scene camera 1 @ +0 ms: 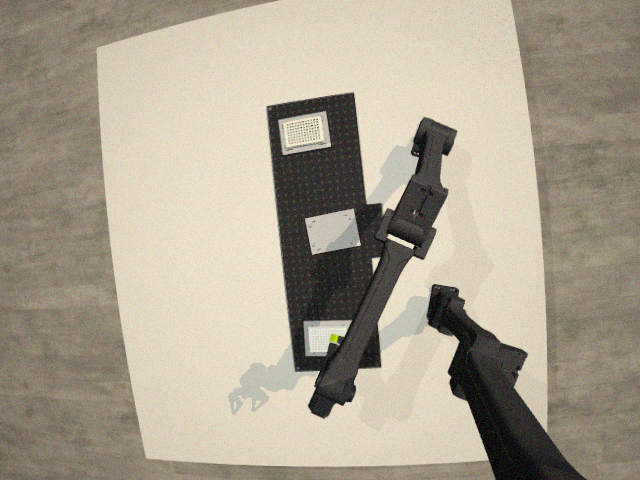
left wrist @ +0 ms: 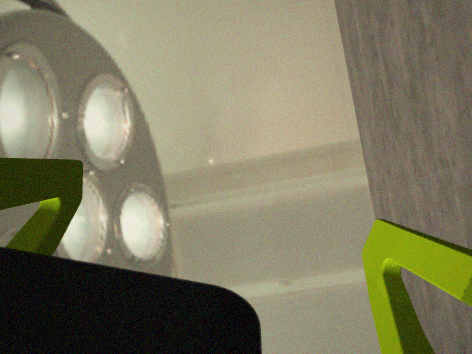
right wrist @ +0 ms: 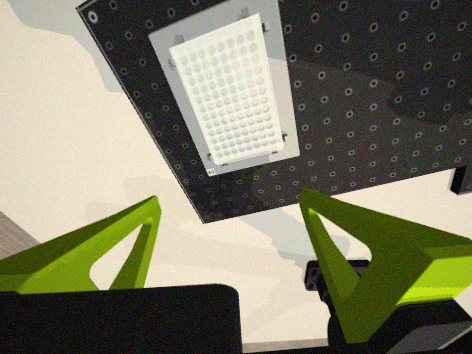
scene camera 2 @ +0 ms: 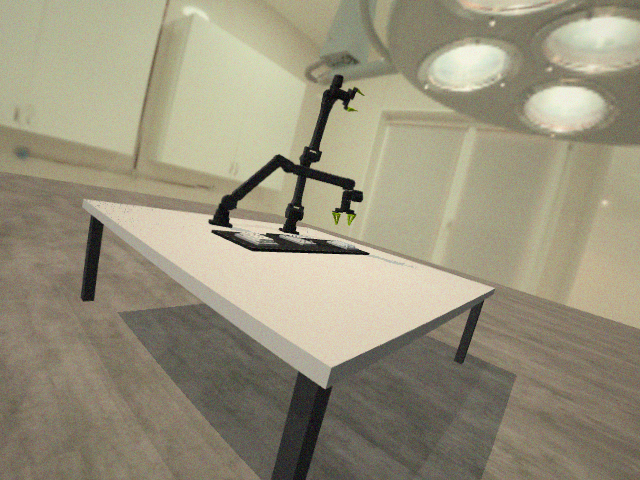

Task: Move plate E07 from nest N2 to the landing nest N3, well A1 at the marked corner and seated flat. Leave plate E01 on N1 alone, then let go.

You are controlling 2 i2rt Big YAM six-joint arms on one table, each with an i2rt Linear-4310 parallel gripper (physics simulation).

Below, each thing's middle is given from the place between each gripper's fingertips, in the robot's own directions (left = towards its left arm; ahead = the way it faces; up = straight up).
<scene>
My right gripper is now 10 mm past the nest [scene camera 1: 338, 230], 360 mm to the left of it and 120 mm above it.
Right now my left hand is 70 mm short of the nest, 350 mm to the left of it and 870 mm above it.
</scene>
